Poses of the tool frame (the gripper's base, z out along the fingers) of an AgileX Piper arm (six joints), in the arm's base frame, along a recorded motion.
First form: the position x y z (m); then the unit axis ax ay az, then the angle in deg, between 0 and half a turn.
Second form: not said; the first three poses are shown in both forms.
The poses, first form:
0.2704, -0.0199, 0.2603, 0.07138, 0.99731, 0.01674, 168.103
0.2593, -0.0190, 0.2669, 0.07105, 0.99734, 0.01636, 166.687
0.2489, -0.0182, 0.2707, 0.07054, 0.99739, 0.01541, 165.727
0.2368, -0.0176, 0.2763, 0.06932, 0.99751, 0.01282, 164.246
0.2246, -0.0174, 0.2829, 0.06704, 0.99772, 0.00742, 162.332
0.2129, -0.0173, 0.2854, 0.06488, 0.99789, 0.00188, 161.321
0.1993, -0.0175, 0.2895, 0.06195, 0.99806, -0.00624, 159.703
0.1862, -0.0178, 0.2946, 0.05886, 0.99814, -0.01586, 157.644
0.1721, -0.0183, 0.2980, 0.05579, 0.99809, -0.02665, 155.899
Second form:
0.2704, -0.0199, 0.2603, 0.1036, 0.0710, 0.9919, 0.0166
0.2593, -0.0190, 0.2669, 0.1159, 0.0706, 0.9906, 0.0162
0.2489, -0.0182, 0.2707, 0.1242, 0.0700, 0.9897, 0.0153
0.2368, -0.0176, 0.2763, 0.1370, 0.0687, 0.9881, 0.0127
0.2246, -0.0174, 0.2829, 0.1536, 0.0662, 0.9859, 0.0073
0.2129, -0.0173, 0.2854, 0.1623, 0.0640, 0.9847, 0.0019
0.1993, -0.0175, 0.2895, 0.1762, 0.0610, 0.9824, -0.0061
0.1862, -0.0178, 0.2946, 0.1939, 0.0577, 0.9792, -0.0156
0.1721, -0.0183, 0.2980, 0.2088, 0.0546, 0.9761, -0.0261

